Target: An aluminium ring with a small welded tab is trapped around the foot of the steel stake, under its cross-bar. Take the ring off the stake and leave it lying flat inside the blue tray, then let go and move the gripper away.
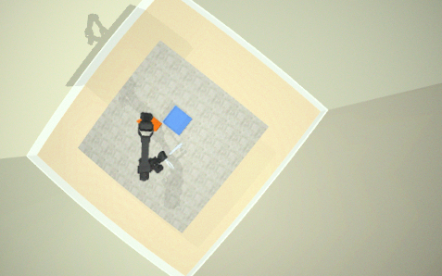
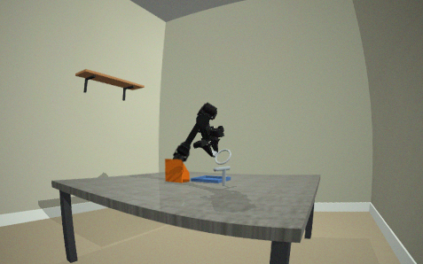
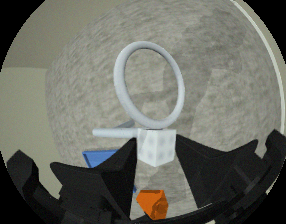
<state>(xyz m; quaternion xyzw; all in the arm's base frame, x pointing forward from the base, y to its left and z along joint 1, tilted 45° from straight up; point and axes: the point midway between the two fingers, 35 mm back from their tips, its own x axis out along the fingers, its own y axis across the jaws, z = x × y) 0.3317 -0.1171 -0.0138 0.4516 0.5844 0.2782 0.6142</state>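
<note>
My gripper tip is 180 mm past the blue tray, 260 mm to the right of it and 170 mm above it. The rest, counted from my gripper tip: aluminium ring (50 mm ahead, 10 mm to the right).
</note>
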